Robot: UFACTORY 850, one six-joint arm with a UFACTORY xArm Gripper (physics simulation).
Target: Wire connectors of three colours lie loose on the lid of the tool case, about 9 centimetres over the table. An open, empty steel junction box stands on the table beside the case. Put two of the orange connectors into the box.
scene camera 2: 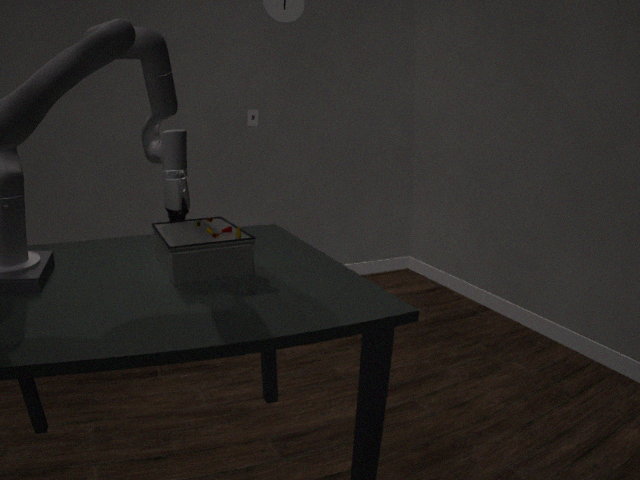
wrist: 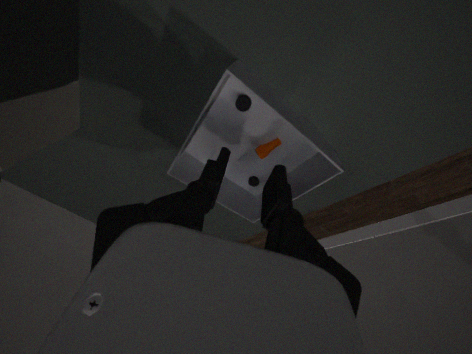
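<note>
The steel junction box [wrist: 215, 122] stands open on the table in the wrist view, with two dark round spots in it. One orange connector [wrist: 268, 148] shows within the box's outline, beyond the fingertips. My gripper [wrist: 248, 169] [scene camera 2: 177, 217] is open and empty, its fingers partly apart over the box. In the scene view the fingertips are hidden behind the tool case [scene camera 2: 214, 264]. On its lid [scene camera 2: 180, 235] lie a red connector [scene camera 2: 226, 229], a yellow connector [scene camera 2: 238, 233] and several other small connectors, some too small to tell apart. The box does not show in the scene view.
The case stands between the scene camera and the gripper. The case's pale side [wrist: 45, 112] shows at the left of the wrist view. The table [scene camera 2: 118, 304] [wrist: 380, 75] ends beyond the box, with the wooden floor [wrist: 400, 187] past its edge.
</note>
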